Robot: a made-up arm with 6 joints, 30 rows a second.
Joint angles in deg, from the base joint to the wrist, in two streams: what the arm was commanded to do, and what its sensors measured. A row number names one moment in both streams.
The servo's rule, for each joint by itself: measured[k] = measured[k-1] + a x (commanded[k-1-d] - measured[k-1]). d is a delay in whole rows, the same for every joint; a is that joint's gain. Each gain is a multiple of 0.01, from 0.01 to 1. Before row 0 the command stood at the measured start. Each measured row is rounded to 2 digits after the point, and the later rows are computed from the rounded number. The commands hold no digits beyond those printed.
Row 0, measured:
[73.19 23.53 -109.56 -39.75 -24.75 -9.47]
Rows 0 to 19, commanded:
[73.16 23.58 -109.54 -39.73 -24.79 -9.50]
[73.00 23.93 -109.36 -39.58 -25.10 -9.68]
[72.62 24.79 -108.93 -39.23 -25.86 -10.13]
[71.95 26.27 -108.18 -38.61 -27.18 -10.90]
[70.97 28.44 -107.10 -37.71 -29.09 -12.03]
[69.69 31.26 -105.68 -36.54 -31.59 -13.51]
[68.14 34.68 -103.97 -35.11 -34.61 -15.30]
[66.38 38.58 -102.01 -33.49 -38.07 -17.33]
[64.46 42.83 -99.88 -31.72 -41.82 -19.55]
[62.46 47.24 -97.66 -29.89 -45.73 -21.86]
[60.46 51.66 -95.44 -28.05 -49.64 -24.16]
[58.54 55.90 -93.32 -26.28 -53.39 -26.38]
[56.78 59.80 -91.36 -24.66 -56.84 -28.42]
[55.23 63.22 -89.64 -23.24 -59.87 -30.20]
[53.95 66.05 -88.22 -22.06 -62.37 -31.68]
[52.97 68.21 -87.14 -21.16 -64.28 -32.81]
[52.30 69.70 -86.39 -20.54 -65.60 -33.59]
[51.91 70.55 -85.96 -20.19 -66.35 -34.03]
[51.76 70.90 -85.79 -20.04 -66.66 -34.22]
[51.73 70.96 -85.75 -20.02 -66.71 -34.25]
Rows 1 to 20, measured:
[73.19 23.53 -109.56 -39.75 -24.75 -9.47]
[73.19 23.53 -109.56 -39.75 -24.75 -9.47]
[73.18 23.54 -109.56 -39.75 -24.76 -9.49]
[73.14 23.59 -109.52 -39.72 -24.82 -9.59]
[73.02 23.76 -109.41 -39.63 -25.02 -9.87]
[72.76 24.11 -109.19 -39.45 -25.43 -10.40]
[72.33 24.72 -108.81 -39.14 -26.13 -11.23]
[71.70 25.64 -108.25 -38.67 -27.17 -12.39]
[70.85 26.91 -107.48 -38.03 -28.58 -13.87]
[69.78 28.54 -106.50 -37.21 -30.38 -15.63]
[68.50 30.54 -105.31 -36.22 -32.55 -17.63]
[67.05 32.88 -103.93 -35.08 -35.05 -19.79]
[65.47 35.51 -102.40 -33.81 -37.82 -22.02]
[63.81 38.36 -100.77 -32.45 -40.78 -24.24]
[62.12 41.36 -99.08 -31.05 -43.83 -26.37]
[60.47 44.42 -97.38 -29.64 -46.88 -28.32]
[58.91 47.45 -95.73 -28.28 -49.82 -30.03]
[57.48 50.36 -94.18 -27.00 -52.57 -31.45]
[56.24 53.07 -92.78 -25.84 -55.05 -32.54]
[55.20 55.52 -91.55 -24.82 -57.20 -33.30]
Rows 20 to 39, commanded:
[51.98 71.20 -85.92 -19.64 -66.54 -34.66]
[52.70 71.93 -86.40 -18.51 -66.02 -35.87]
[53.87 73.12 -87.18 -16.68 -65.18 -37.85]
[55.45 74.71 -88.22 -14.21 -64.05 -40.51]
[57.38 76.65 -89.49 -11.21 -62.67 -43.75]
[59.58 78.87 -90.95 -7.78 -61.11 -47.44]
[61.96 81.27 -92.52 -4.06 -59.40 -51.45]
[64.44 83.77 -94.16 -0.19 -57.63 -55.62]
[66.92 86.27 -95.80 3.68 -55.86 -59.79]
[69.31 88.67 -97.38 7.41 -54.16 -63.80]
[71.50 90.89 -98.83 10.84 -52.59 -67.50]
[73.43 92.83 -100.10 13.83 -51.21 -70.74]
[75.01 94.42 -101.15 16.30 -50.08 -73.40]
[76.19 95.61 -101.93 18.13 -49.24 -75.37]
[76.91 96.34 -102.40 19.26 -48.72 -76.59]
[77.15 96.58 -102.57 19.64 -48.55 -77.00]
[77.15 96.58 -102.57 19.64 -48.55 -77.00]
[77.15 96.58 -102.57 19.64 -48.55 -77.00]
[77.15 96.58 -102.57 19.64 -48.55 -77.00]
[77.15 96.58 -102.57 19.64 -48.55 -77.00]
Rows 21 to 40, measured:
[54.37 57.67 -90.51 -23.96 -59.00 -33.77]
[53.74 59.53 -89.65 -23.25 -60.46 -34.01]
[53.32 61.16 -88.98 -22.60 -61.62 -34.34]
[53.17 62.67 -88.52 -21.86 -62.46 -35.12]
[53.34 64.13 -88.28 -20.93 -62.98 -36.51]
[53.85 65.61 -88.27 -19.72 -63.18 -38.55]
[54.70 67.16 -88.49 -18.19 -63.08 -41.20]
[55.87 68.80 -88.93 -16.32 -62.71 -44.38]
[57.33 70.55 -89.58 -14.11 -62.08 -47.99]
[59.04 72.40 -90.40 -11.60 -61.23 -51.88]
[60.93 74.34 -91.37 -8.85 -60.21 -55.91]
[62.94 76.35 -92.45 -5.92 -59.06 -59.93]
[64.99 78.39 -93.60 -2.90 -57.83 -63.79]
[67.02 80.41 -94.77 0.11 -56.57 -67.33]
[68.94 82.37 -95.92 3.02 -55.34 -70.43]
[70.68 84.22 -97.00 5.74 -54.18 -72.95]
[72.18 85.92 -97.97 8.17 -53.14 -74.81]
[73.37 87.41 -98.80 10.23 -52.27 -75.93]
[74.28 88.69 -99.48 11.92 -51.56 -76.48]
[74.97 89.79 -100.04 13.31 -50.99 -76.75]

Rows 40 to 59, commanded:
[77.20 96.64 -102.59 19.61 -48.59 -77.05]
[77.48 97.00 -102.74 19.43 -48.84 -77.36]
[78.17 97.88 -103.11 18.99 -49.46 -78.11]
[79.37 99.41 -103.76 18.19 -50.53 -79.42]
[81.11 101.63 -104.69 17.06 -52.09 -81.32]
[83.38 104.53 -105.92 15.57 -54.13 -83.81]
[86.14 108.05 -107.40 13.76 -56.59 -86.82]
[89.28 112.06 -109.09 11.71 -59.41 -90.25]
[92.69 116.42 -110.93 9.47 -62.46 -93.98]
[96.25 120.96 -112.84 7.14 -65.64 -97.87]
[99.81 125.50 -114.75 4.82 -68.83 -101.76]
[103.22 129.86 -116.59 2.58 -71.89 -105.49]
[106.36 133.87 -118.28 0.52 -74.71 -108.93]
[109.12 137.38 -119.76 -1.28 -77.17 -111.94]
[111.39 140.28 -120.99 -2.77 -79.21 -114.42]
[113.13 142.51 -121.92 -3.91 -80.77 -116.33]
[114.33 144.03 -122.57 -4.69 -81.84 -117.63]
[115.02 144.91 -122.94 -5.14 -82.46 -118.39]
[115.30 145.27 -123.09 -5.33 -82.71 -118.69]
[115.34 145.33 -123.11 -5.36 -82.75 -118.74]
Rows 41 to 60, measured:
[75.49 90.74 -100.50 14.45 -50.53 -76.88]
[75.89 91.56 -100.87 15.38 -50.15 -76.94]
[76.20 92.27 -101.18 16.14 -49.85 -77.00]
[76.51 92.93 -101.46 16.73 -49.66 -77.18]
[76.91 93.62 -101.76 17.14 -49.62 -77.65]
[77.50 94.43 -102.12 17.33 -49.79 -78.55]
[78.37 95.44 -102.58 17.28 -50.23 -79.96]
[79.57 96.71 -103.18 16.97 -50.97 -81.92]
[81.15 98.30 -103.94 16.39 -52.04 -84.42]
[83.10 100.23 -104.87 15.55 -53.44 -87.39]
[85.40 102.50 -105.96 14.46 -55.15 -90.75]
[88.00 105.08 -107.20 13.14 -57.14 -94.38]
[90.83 107.94 -108.56 11.64 -59.36 -98.14]
[93.80 111.01 -110.01 10.01 -61.74 -101.89]
[96.81 114.21 -111.50 8.30 -64.20 -105.48]
[99.76 117.45 -112.99 6.58 -66.66 -108.77]
[102.55 120.65 -114.43 4.90 -69.04 -111.65]
[105.09 123.71 -115.78 3.31 -71.27 -114.04]
[107.31 126.55 -117.00 1.87 -73.28 -115.87]
[109.16 129.12 -118.07 0.61 -75.02 -117.16]

